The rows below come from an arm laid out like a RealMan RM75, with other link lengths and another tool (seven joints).
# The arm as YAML. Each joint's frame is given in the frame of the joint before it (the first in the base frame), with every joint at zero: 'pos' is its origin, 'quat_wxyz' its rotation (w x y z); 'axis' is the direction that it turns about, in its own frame. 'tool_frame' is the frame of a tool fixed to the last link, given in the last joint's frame.
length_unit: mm
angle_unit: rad
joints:
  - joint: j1
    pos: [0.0, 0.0, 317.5]
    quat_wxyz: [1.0, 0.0, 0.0, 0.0]
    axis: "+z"
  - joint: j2
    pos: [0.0, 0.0, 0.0]
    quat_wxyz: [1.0, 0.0, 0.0, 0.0]
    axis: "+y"
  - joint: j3
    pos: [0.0, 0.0, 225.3]
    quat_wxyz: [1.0, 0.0, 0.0, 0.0]
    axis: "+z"
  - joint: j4
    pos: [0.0, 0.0, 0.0]
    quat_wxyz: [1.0, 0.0, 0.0, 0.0]
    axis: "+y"
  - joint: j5
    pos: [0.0, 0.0, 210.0]
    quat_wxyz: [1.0, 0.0, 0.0, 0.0]
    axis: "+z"
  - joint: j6
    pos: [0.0, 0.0, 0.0]
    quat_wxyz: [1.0, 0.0, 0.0, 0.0]
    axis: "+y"
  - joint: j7
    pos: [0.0, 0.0, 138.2]
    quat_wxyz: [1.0, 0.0, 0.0, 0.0]
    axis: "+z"
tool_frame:
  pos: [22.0, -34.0, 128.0]
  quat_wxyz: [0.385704, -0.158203, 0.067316, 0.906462]
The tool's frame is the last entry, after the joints.
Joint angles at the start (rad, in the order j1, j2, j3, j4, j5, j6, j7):
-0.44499, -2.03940, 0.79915, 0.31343, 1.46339, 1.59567, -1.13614
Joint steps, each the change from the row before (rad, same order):
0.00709, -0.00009, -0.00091, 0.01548, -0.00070, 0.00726, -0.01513
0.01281, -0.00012, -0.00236, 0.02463, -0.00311, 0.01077, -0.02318
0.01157, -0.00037, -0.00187, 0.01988, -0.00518, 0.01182, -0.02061
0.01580, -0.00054, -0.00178, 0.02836, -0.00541, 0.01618, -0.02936
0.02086, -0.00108, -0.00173, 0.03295, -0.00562, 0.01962, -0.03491
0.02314, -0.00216, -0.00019, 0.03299, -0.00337, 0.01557, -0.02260
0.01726, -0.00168, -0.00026, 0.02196, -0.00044, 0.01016, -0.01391
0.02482, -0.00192, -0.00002, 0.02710, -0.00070, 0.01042, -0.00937
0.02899, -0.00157, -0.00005, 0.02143, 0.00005, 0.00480, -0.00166
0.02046, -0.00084, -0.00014, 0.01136, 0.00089, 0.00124, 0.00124
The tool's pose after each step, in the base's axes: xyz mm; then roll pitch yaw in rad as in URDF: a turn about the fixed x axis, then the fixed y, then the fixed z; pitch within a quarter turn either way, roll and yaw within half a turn. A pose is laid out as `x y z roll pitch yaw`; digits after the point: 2 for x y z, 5 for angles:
-180.22 389.84 43.99 -2.52042 0.43949 -1.72758
-180.94 389.17 49.59 -2.51075 0.44231 -1.72065
-181.20 388.09 54.69 -2.49812 0.44489 -1.71295
-181.36 386.20 61.15 -2.48231 0.44564 -1.70431
-182.16 382.96 68.11 -2.46359 0.44403 -1.69270
-183.89 379.06 73.81 -2.45693 0.44614 -1.68846
-185.73 375.82 77.08 -2.45449 0.44646 -1.68532
-189.43 371.31 81.16 -2.45850 0.45151 -1.68331
-196.27 366.29 84.25 -2.46810 0.45889 -1.67526
-201.95 362.66 85.71 -2.47597 0.46359 -1.66715

